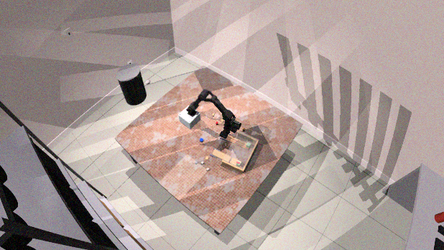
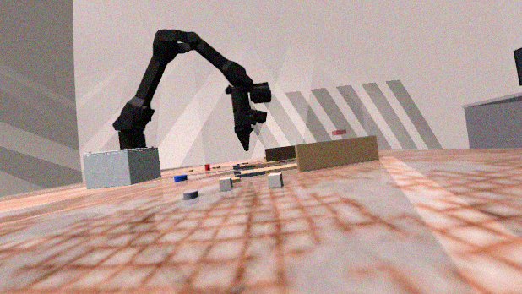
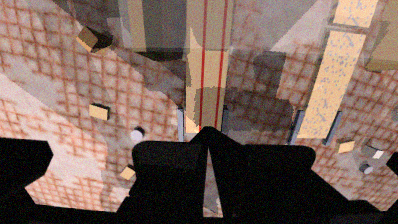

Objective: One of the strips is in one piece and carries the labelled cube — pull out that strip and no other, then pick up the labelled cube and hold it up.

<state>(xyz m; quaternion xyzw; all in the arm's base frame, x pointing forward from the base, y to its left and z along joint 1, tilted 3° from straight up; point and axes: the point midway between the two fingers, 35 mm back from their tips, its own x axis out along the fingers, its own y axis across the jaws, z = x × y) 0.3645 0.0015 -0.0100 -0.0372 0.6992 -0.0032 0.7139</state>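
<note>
The red cube lies 150 mm behind my gripper tip, 80 mm to the left of it and 40 mm below it. Also, from my gripper tip: speckled tan strip (180 mm to the right, 50 mm below, 50 mm ahead).
</note>
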